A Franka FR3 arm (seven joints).
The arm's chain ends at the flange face. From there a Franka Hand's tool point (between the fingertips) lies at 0.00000 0.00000 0.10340 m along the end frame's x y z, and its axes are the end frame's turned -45 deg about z.
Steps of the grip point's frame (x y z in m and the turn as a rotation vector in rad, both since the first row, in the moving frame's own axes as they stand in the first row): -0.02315 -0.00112 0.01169 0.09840 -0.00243 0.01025; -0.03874 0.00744 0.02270 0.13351 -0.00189 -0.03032
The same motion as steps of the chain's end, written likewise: -0.00984 0.02262 0.01219 0.06786 -0.07130 0.01025; -0.01212 0.04210 0.02362 0.09307 -0.09574 -0.03032
